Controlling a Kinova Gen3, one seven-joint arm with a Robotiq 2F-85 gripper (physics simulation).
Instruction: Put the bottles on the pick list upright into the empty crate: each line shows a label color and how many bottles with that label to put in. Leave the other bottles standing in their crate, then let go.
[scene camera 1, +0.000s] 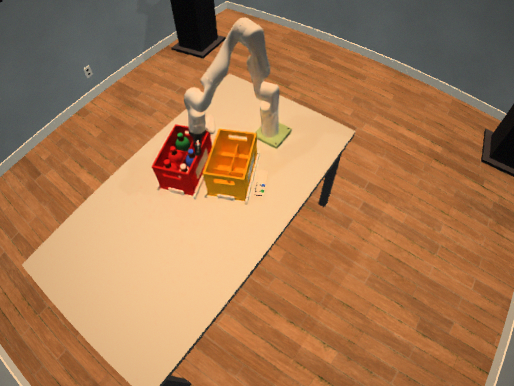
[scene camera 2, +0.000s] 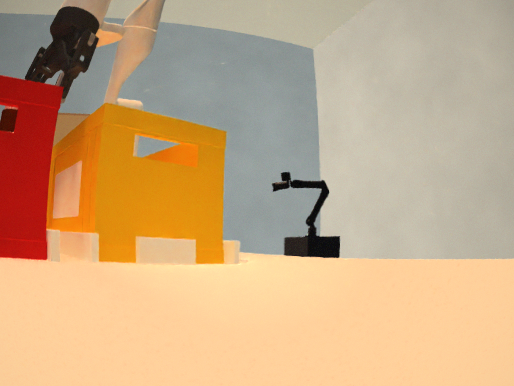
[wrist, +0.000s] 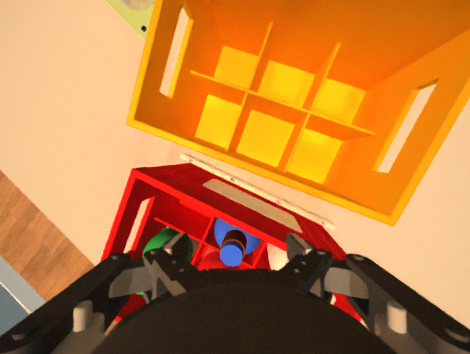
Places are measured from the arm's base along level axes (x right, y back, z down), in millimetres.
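Where they show: gripper, fingertip midpoint: (wrist: 237, 244); arm's base, origin of the base link: (scene camera 1: 269, 130).
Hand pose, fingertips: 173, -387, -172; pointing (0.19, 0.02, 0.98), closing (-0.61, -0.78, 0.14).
Observation:
Things, the pixels of their top centre, and the offset from my fingertips, as dx, dy, dz.
- red crate, middle of its top: (wrist: 213, 297) (scene camera 1: 181, 147) +80, -25, +26
- green bottle, middle of its top: (wrist: 138, 285) (scene camera 1: 180, 134) +147, +49, +38
- blue bottle, middle of its top: (wrist: 231, 256) (scene camera 1: 190, 151) +35, -13, +38
- white bottle, middle of its top: (scene camera 2: 15, 104) (wrist: 306, 296) (scene camera 1: 183, 165) +15, -102, +38
- red bottle, middle of its top: (wrist: 202, 320) (scene camera 1: 172, 148) +125, -39, +38
- yellow-orange crate, middle of its top: (wrist: 288, 72) (scene camera 2: 123, 140) (scene camera 1: 230, 152) -142, +59, +26
- pick list, middle of its top: (scene camera 1: 260, 183) -283, +78, +199
- thin white rail, middle of its top: (scene camera 2: 37, 229) (wrist: 255, 190) -16, -2, +171
The red crate (scene camera 1: 172, 183) (scene camera 2: 25, 200) (wrist: 170, 177) holds a green bottle (scene camera 1: 182, 143) (wrist: 154, 246), a blue bottle (scene camera 1: 190, 159) (wrist: 232, 254), a white bottle (scene camera 1: 183, 167) (wrist: 276, 256) and two red bottles; one red bottle (scene camera 1: 175, 154) (wrist: 211, 259) partly shows in the wrist view. The yellow-orange crate (scene camera 1: 225, 186) (scene camera 2: 160, 200) (wrist: 394, 216) is empty, with six compartments. The pick list (scene camera 1: 260, 189) shows blue and green marks; its counts are too small to read. My gripper (scene camera 1: 198, 146) (scene camera 2: 48, 83) (wrist: 237, 244) is open above the blue bottle's side of the red crate, the blue cap between its fingers in the wrist view.
The crates stand side by side with a narrow gap, where a thin white rail (wrist: 255, 190) runs. My arm's green base plate (scene camera 1: 281, 138) (wrist: 131, 19) is behind the yellow-orange crate. A black arm on a dark box (scene camera 2: 312, 246) stands in the background.

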